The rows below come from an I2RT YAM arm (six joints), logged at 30 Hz.
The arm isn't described. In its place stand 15 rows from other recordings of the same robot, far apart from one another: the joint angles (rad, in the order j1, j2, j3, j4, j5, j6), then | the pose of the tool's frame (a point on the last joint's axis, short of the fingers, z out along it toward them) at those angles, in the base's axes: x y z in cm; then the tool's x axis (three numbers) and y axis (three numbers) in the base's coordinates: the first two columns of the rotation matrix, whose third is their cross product.
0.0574, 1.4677, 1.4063, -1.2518, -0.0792, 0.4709 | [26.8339, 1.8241, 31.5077, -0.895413, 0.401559, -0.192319, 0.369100, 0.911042, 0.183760]
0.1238, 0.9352, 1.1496, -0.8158, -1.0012, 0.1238 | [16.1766, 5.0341, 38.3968, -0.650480, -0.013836, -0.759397, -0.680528, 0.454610, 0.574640]
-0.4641, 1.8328, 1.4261, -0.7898, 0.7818, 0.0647 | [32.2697, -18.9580, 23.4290, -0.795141, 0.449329, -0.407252, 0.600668, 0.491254, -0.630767]
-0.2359, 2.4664, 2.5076, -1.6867, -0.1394, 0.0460 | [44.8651, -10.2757, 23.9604, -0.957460, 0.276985, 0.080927, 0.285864, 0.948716, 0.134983]
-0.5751, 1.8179, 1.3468, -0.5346, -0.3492, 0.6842 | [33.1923, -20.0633, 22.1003, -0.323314, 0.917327, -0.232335, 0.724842, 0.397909, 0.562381]
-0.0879, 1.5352, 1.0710, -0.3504, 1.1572, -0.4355 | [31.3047, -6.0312, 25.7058, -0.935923, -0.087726, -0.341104, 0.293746, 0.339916, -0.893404]
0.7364, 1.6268, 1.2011, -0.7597, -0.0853, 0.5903 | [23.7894, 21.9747, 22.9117, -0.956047, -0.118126, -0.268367, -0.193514, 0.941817, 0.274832]
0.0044, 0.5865, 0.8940, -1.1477, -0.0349, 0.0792 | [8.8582, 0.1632, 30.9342, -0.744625, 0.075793, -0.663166, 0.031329, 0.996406, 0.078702]
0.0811, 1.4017, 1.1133, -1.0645, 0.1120, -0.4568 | [25.0659, 1.6381, 25.4785, -0.848481, -0.508723, -0.145879, -0.479870, 0.855783, -0.193285]
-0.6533, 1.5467, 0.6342, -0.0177, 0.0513, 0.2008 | [21.8424, -16.9486, 13.2495, -0.497931, 0.631973, -0.593865, 0.745643, 0.661655, 0.078923]
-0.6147, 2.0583, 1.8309, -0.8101, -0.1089, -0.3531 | [37.1077, -25.7221, 25.5769, -0.842741, 0.174137, -0.509376, 0.252297, 0.963642, -0.087982]
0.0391, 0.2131, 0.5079, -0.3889, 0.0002, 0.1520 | [8.8015, 0.3436, 28.7633, -0.098696, 0.147670, -0.984100, -0.024226, 0.988279, 0.150727]
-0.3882, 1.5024, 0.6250, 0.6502, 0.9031, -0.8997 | [26.5493, -13.8776, 20.5176, -0.867771, -0.169008, -0.467344, 0.422822, 0.243072, -0.873005]
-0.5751, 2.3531, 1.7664, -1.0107, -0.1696, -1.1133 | [37.2860, -23.4522, 10.6034, -0.854880, -0.499684, -0.139627, -0.514108, 0.852063, 0.098393]
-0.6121, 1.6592, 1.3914, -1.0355, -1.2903, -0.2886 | [27.9607, -15.4500, 28.8629, -0.742800, 0.425215, -0.517147, -0.271444, 0.514822, 0.813189]
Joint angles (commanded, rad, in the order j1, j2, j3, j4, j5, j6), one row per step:
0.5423 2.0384 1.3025 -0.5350 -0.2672 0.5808
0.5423 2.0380 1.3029 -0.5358 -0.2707 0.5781
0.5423 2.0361 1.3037 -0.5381 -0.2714 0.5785
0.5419 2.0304 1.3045 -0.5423 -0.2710 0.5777
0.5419 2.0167 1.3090 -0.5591 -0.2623 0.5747
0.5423 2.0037 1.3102 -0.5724 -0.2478 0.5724
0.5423 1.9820 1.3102 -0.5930 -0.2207 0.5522
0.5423 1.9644 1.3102 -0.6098 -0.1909 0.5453
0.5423 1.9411 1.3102 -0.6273 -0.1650 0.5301
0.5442 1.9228 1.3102 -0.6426 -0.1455 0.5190
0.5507 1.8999 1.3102 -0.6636 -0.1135 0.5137
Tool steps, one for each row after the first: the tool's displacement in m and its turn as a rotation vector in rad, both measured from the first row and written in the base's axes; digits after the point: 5 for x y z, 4 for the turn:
-0.00007 0.00010 0.00026 0.0026 0.0007 0.0035
-0.00016 0.00007 0.00110 0.0034 0.0009 0.0034
-0.00035 -0.00024 0.00329 0.0042 -0.0016 0.0036
-0.00104 -0.00100 0.00892 -0.0026 -0.0082 0.0038
-0.00205 -0.00201 0.01349 -0.0143 -0.0169 0.0020
-0.00388 -0.00421 0.02061 -0.0384 -0.0383 0.0126
-0.00531 -0.00629 0.02630 -0.0635 -0.0557 0.0102
-0.00720 -0.00849 0.03403 -0.0841 -0.0782 0.0164
-0.00934 -0.00973 0.04002 -0.1003 -0.0937 0.0227
-0.01297 -0.01039 0.04737 -0.1265 -0.1123 0.0245

